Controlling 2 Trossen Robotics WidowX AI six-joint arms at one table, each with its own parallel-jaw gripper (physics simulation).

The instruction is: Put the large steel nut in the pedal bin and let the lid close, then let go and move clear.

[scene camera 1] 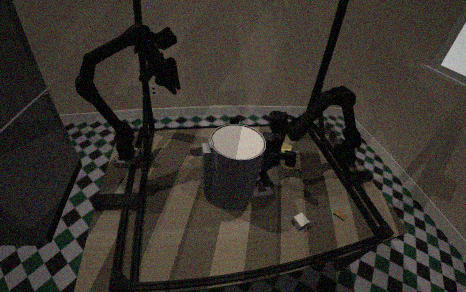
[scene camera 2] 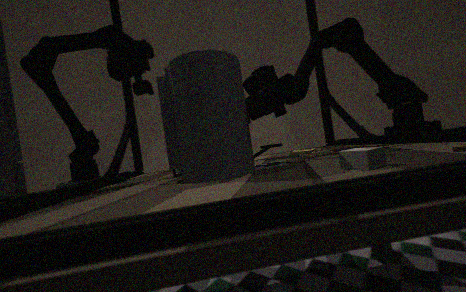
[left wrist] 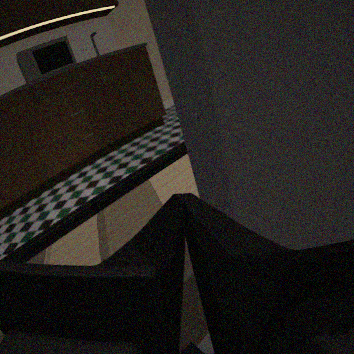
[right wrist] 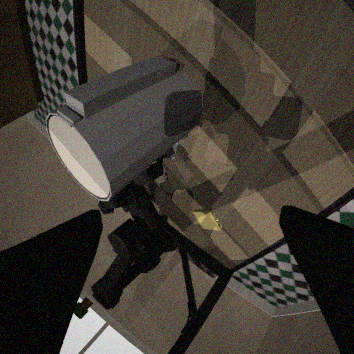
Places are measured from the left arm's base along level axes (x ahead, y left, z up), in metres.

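Where they show: left gripper, fingertip midpoint: (scene camera 1: 261, 173) (scene camera 2: 248, 105) (left wrist: 181, 202); right gripper, fingertip midpoint: (scene camera 1: 177, 91) (scene camera 2: 151, 82) (right wrist: 192, 217); left arm's base at its link origin: (scene camera 1: 346, 150) (scene camera 2: 409, 124) (right wrist: 161, 243); right arm's base at its link origin: (scene camera 1: 126, 154) (scene camera 2: 85, 179).
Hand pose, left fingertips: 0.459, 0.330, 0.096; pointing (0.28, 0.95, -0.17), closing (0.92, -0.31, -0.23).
Note:
Each offset is from my left fingertips to the top centre of the thing, as dx, dy, dz.
The grey pedal bin {+0.093, -0.013, +0.110} (scene camera 1: 230, 182) (scene camera 2: 207, 115) (left wrist: 285, 100) (right wrist: 137, 117) stands upright on the table. Its pale round lid {+0.093, -0.013, +0.108} (scene camera 1: 237, 142) (right wrist: 79, 157) lies closed over the rim. The large steel nut does not show in any view; the bin's inside is hidden by the lid. My left gripper (left wrist: 181, 202) is shut and empty, close beside the bin's wall, on its right side in scene camera 1, above the pedal area. My right gripper (scene camera 1: 175, 91) (scene camera 2: 145, 91) (right wrist: 192, 217) is open and empty, high up to the left of the bin in both scene views.
A white block {-0.172, +0.086, -0.115} (scene camera 1: 301, 220) (scene camera 2: 362, 158) and a small orange piece {-0.348, +0.033, -0.135} (scene camera 1: 339, 215) lie at the right front of the table. A yellow piece {-0.126, -0.320, -0.132} (scene camera 1: 286, 148) (right wrist: 207, 220) lies behind the left gripper. Dark frame bars (scene camera 1: 361, 197) edge the table, with uprights behind.

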